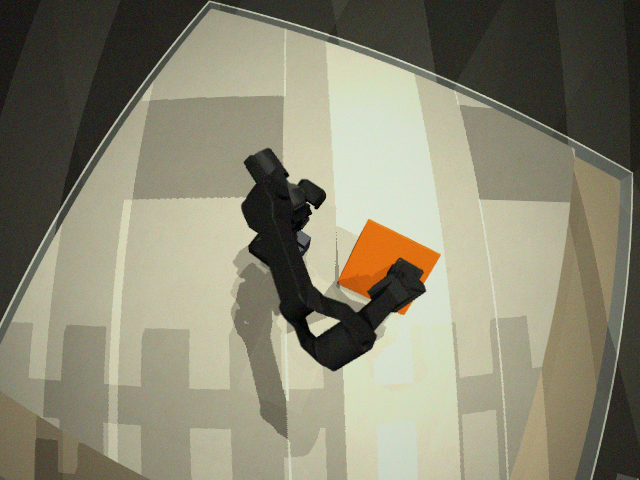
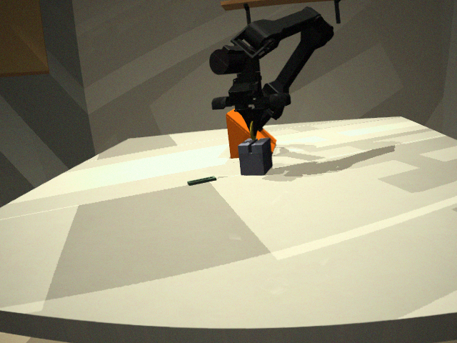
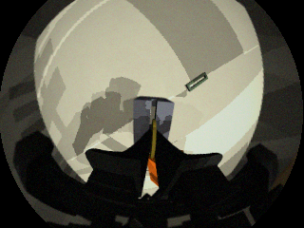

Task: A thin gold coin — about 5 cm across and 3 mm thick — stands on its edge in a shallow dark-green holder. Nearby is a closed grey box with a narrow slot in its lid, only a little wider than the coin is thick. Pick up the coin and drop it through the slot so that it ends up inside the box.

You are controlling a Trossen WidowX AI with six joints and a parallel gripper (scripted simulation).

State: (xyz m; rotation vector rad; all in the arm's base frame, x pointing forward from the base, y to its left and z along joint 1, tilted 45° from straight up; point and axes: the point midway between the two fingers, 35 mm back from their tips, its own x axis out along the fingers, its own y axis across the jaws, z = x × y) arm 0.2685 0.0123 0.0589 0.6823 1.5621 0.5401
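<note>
Right now my gripper tip is 1 cm below the coin.
</note>
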